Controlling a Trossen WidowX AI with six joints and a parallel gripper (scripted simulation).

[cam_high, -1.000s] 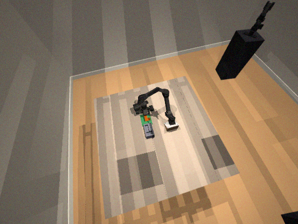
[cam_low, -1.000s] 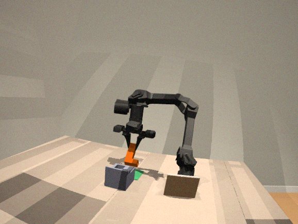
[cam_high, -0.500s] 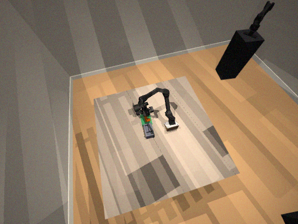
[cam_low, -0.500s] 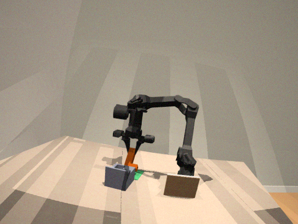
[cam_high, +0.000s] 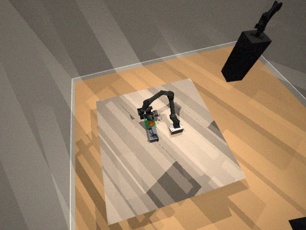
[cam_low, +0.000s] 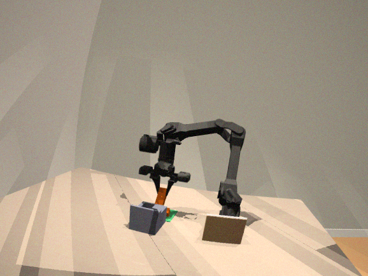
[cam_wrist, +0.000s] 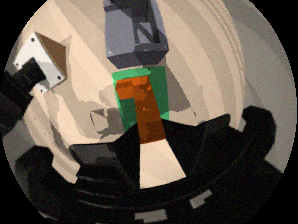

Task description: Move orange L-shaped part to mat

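Now: gripper tip 30 mm to the right of the orange L-shaped part, 30 mm above it and 20 mm past it. Also, from my gripper tip: green mat (90 mm below, 20 mm to the left).
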